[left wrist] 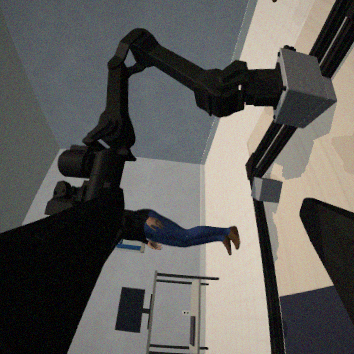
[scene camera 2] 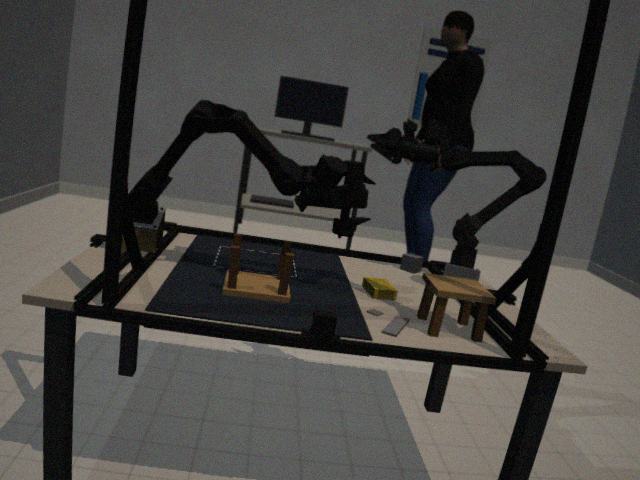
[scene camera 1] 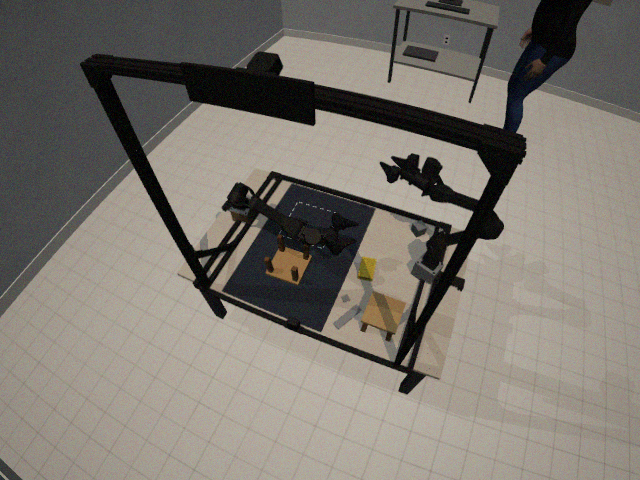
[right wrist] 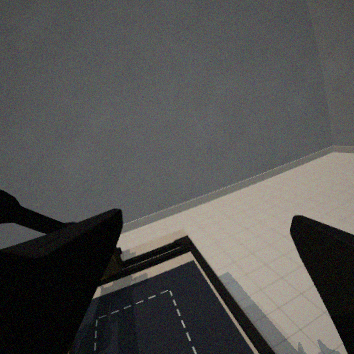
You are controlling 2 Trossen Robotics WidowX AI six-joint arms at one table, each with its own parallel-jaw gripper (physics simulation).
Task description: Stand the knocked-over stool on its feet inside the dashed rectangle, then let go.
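Places are measured from the left arm's base along level axes (x back, y right, z up), in millimetres.
Pixels of known places: left gripper, fingertip midpoint: (left wrist: 214,202) (scene camera 2: 372,201) (scene camera 1: 357,232); right gripper, fingertip midpoint: (scene camera 2: 369,140) (scene camera 1: 385,159) (right wrist: 206,220); left arm's base, origin of the base link: (scene camera 2: 143,215) (scene camera 1: 241,203); right arm's base, origin of the base link: (left wrist: 277,86) (scene camera 2: 462,268) (scene camera 1: 429,263).
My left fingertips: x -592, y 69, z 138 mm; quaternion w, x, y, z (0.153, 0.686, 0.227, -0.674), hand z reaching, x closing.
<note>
Ahead of a thing's pixels: the offset from my left fingertips to its top centre. "pt": to the spot under its first point. Level surfaces: height alone.
The knocked-over stool @(dx +265, dy +110, dz -126 mm) (scene camera 1: 289,267) (scene camera 2: 255,287) lies upside down on the dark mat @(dz -239 mm) (scene camera 1: 248,281) (scene camera 2: 180,291), seat down and its brown legs pointing up. The dashed rectangle @(pt dx +378, dy -253, dz -239 mm) (scene camera 1: 298,203) (scene camera 2: 220,246) (right wrist: 170,290) is marked on the mat behind the stool; in scene camera 1 the left arm hides part of it. My left gripper (scene camera 1: 355,232) (scene camera 2: 370,200) (left wrist: 214,202) is open and empty, high above the table, to the right of the stool. My right gripper (scene camera 1: 387,160) (scene camera 2: 370,140) (right wrist: 206,220) is open and empty, raised high at the back, away from the stool.
A second stool @(dx -192, dy +220, dz -132 mm) (scene camera 1: 382,311) (scene camera 2: 457,287) stands upright at the front right. A yellow block @(dx -63, dy +2, dz -216 mm) (scene camera 1: 367,268) (scene camera 2: 379,289), a grey block @(dx -229, dy -294, dz -192 mm) (scene camera 1: 419,227) (scene camera 2: 411,262) (left wrist: 267,189) and a flat grey bar @(dx -58, dy +243, dz -238 mm) (scene camera 1: 346,316) (scene camera 2: 395,326) lie right of the mat. A black frame (scene camera 1: 408,116) surrounds the table.
</note>
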